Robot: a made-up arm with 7 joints.
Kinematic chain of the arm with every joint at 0, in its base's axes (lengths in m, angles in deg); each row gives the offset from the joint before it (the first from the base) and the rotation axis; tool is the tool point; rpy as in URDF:
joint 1: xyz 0 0 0.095 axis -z
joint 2: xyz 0 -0.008 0.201 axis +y
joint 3: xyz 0 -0.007 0.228 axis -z
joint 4: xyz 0 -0.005 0.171 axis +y
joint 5: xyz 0 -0.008 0.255 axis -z
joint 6: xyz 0 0 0.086 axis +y
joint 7: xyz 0 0 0.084 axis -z
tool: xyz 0 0 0 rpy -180 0 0
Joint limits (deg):
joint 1: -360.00..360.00
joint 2: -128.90..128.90
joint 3: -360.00..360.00
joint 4: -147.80..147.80
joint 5: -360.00..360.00
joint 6: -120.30..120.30
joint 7: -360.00..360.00
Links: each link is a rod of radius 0.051 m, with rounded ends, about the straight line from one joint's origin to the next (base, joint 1, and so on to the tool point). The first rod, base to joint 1, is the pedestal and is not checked.
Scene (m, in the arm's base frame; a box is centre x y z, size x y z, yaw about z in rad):
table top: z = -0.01
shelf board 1: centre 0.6 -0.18 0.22 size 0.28 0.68 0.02 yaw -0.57
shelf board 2: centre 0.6 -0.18 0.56 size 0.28 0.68 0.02 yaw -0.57
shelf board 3: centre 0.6 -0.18 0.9 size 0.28 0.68 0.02 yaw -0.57
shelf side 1: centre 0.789 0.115 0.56 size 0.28 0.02 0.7 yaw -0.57
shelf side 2: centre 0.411 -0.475 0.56 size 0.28 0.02 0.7 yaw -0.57
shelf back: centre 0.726 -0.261 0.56 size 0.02 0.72 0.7 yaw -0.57
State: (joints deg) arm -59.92 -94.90 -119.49 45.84 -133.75 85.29 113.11
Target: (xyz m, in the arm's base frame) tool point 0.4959 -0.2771 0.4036
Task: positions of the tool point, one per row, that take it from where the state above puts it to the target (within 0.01 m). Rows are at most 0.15 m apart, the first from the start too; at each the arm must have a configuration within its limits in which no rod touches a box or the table.
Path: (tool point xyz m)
1: -0.4180 -0.5237 0.1949
2: -0.3545 -0.5284 0.2804
3: -0.2751 -0.5187 0.3526
4: -0.1864 -0.4911 0.4142
5: -0.0424 -0.4906 0.4096
6: 0.0902 -0.4487 0.4061
7: 0.1985 -0.3714 0.4041
8: 0.2725 -0.2691 0.4033
9: 0.3061 -0.1554 0.4036
10: 0.3737 -0.2028 0.4035
11: 0.4374 -0.2436 0.4035
12: 0.4959 -0.2771 0.4036

